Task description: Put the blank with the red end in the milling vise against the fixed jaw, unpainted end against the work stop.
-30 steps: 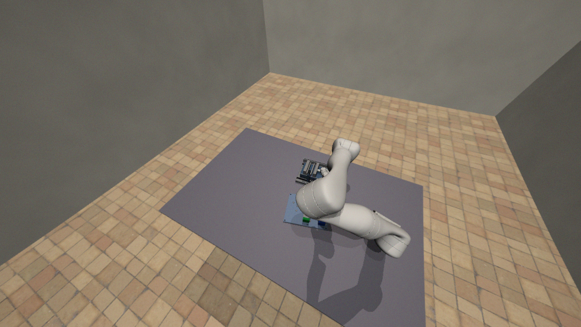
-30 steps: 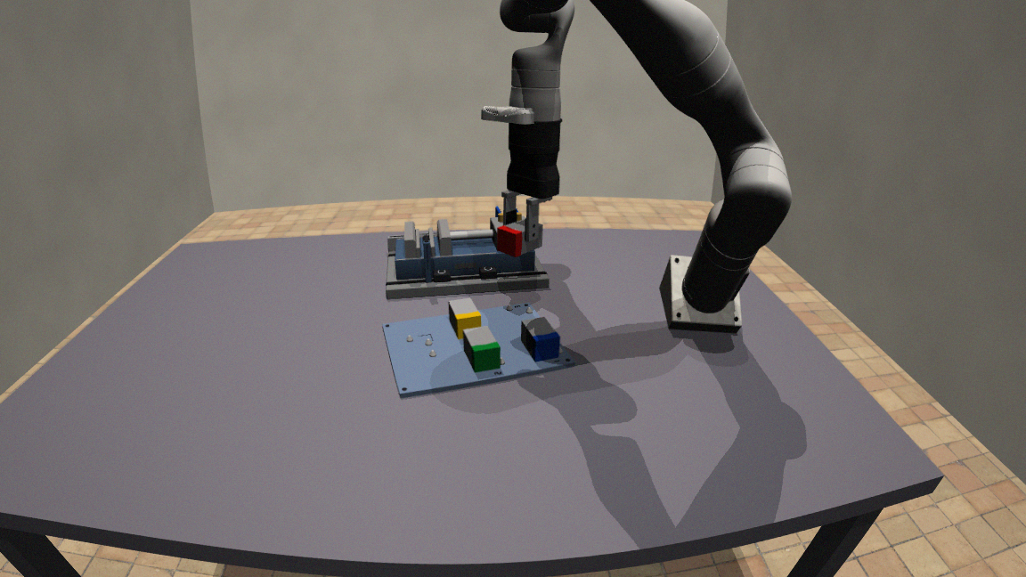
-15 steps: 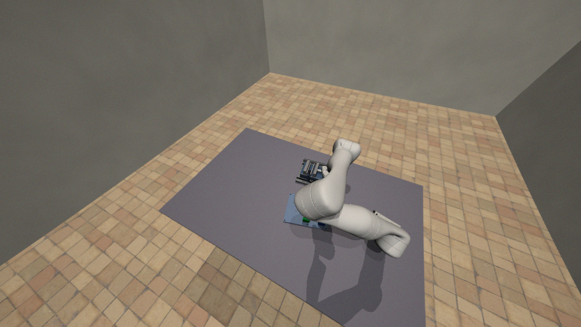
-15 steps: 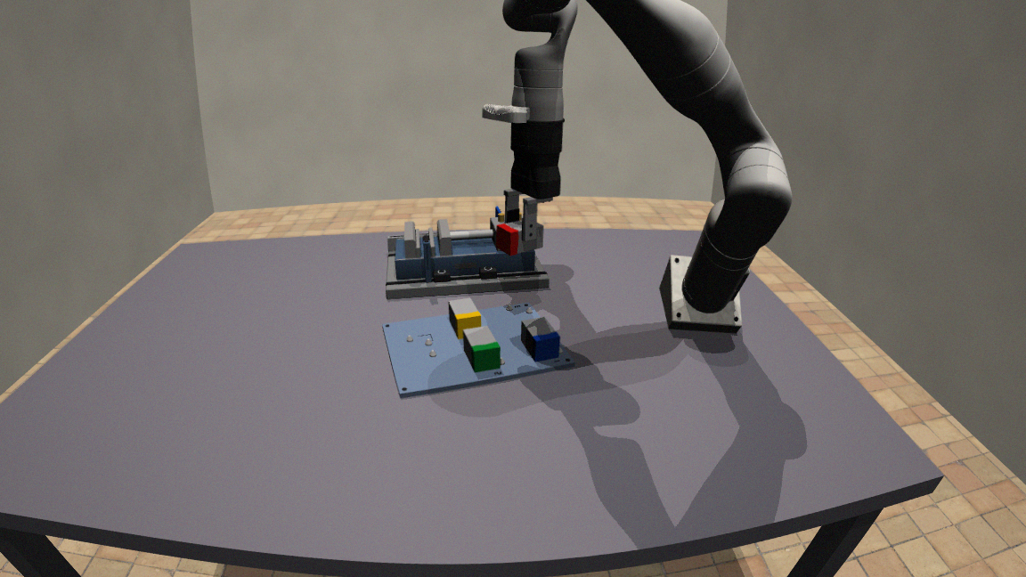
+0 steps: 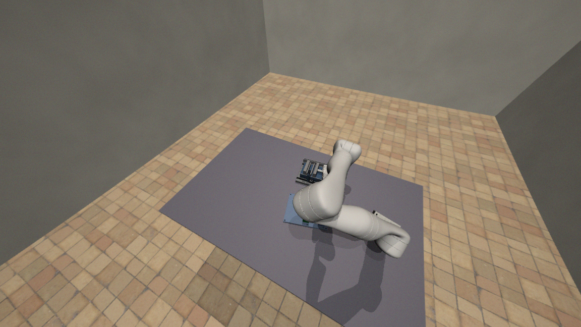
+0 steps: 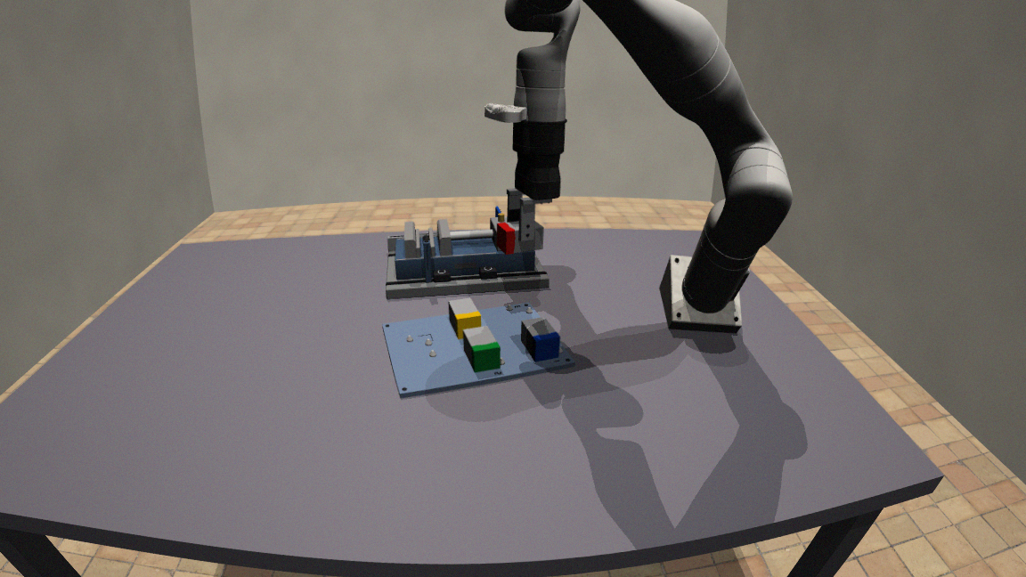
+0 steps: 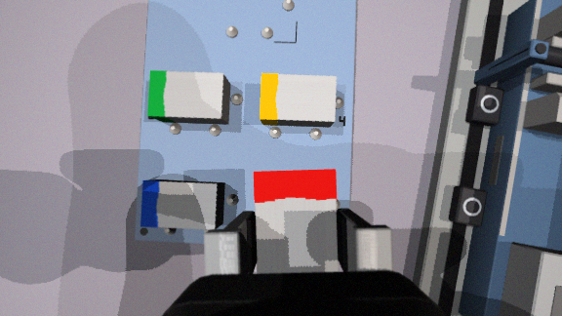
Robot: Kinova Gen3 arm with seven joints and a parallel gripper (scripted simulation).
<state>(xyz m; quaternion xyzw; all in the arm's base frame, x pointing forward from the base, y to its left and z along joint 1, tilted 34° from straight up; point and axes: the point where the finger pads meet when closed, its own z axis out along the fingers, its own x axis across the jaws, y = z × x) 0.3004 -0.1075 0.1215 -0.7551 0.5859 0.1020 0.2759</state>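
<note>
Right now the red-ended blank is 2 cm below my hand. Also, from my hand: blue-ended blank: 2 cm behind, 9 cm to the left, 15 cm below; green-ended blank: 7 cm ahead, 11 cm to the left, 15 cm below; yellow-ended blank: 9 cm ahead, 2 cm to the left, 15 cm below.
</note>
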